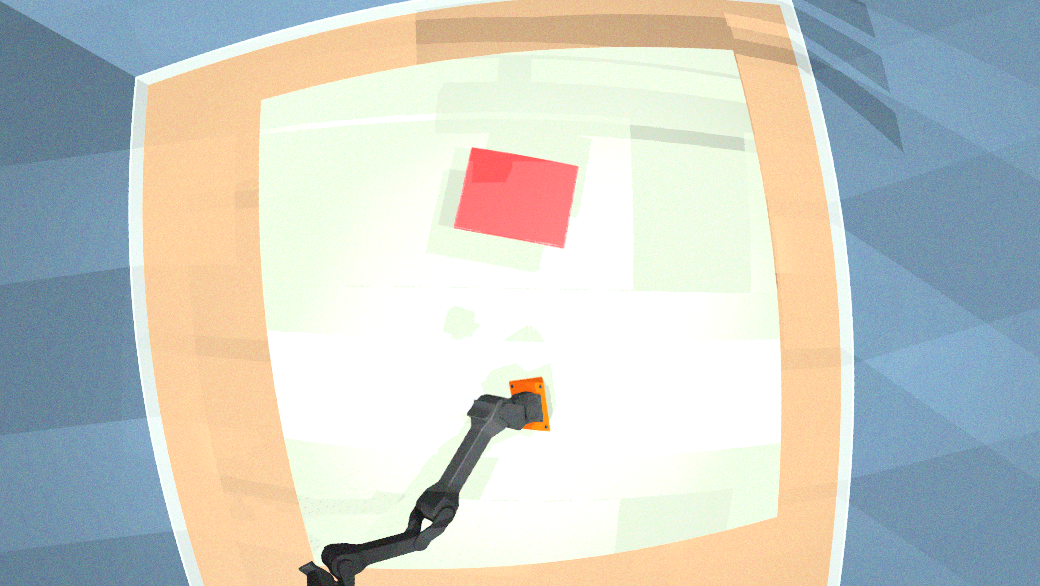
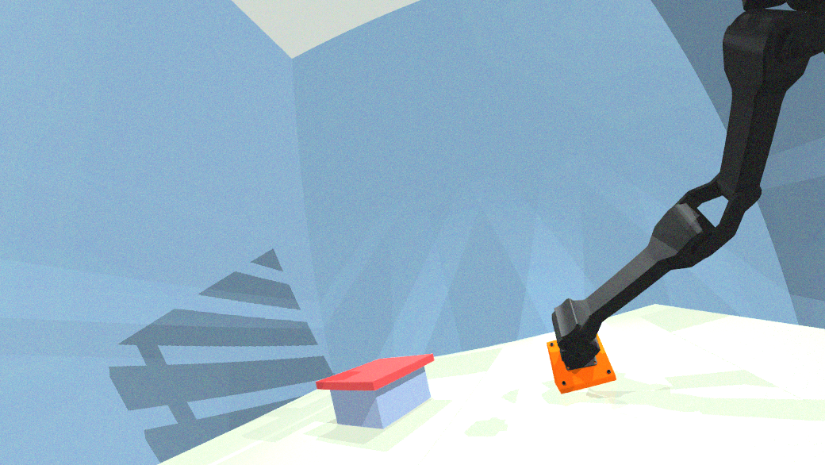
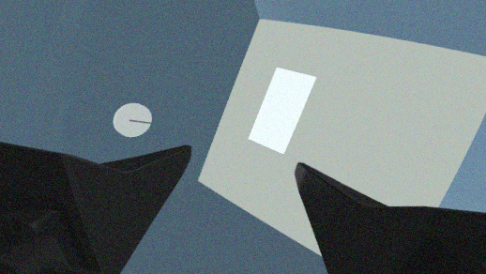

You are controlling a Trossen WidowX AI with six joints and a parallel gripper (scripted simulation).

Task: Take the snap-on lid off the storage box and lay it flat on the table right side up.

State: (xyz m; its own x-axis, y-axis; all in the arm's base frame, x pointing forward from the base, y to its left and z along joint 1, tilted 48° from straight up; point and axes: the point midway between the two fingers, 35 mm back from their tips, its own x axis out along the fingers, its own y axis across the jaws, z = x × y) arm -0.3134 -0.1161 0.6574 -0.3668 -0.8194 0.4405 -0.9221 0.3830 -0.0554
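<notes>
The red lid lies 800 mm ahead of my gripper tip, 500 mm below it and 420 mm to the right of it. From my gripper tip the other things lie so: storage box (800 mm ahead, 550 mm below, 420 mm to the right).
</notes>
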